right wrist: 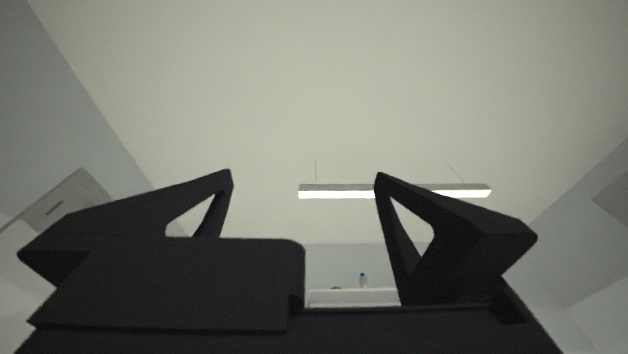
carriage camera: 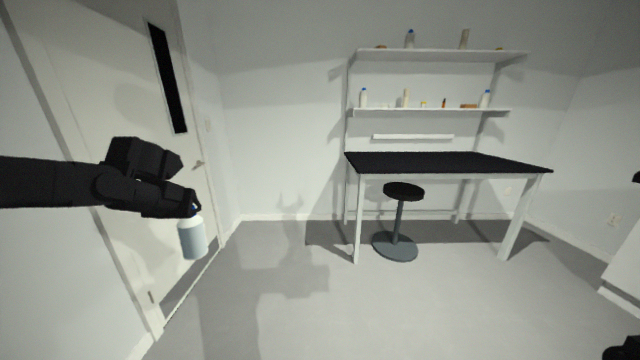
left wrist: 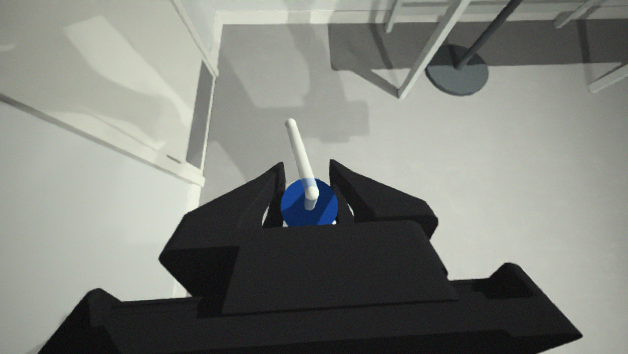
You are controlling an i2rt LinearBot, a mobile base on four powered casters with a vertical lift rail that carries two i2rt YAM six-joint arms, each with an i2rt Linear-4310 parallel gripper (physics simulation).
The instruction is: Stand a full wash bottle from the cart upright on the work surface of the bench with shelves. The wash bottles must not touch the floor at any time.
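Frame: origin at the left arm's base, x ahead, y left, z up, level; millimetres.
Seen in the pictures: left gripper, fingertip midpoint: (carriage camera: 194, 207) (left wrist: 306, 168); right gripper, fingertip midpoint: (right wrist: 304, 178).
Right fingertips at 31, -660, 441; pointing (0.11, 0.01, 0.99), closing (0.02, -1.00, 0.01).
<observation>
Offsets run from my right fingertips to a thing's middle, as dx, dy, dz. "*": to the spot under its first point.
A wash bottle {+332, +664, -308} (carriage camera: 192, 239) with pale blue liquid hangs nearly upright below my left gripper (carriage camera: 195, 202) (left wrist: 307, 162), well above the floor. In the left wrist view its blue cap {* +322, +659, -234} (left wrist: 309, 204) and white spout sit between the fingers, which are shut on it. The bench with shelves (carriage camera: 450, 162) stands across the room at the right of centre, with a black work surface, apart from the bottle. My right gripper (right wrist: 304, 178) is open and empty, pointing up toward the ceiling. The cart does not show in these views.
A stool (carriage camera: 403, 191) (left wrist: 456, 70) stands at the bench's front left. Bottles and small items stand on the upper shelf (carriage camera: 440, 55) and lower shelf (carriage camera: 430, 111). A door (carriage camera: 115, 100) is at the left, behind the left arm. A white cabinet (carriage camera: 625, 265) is at the right edge.
</observation>
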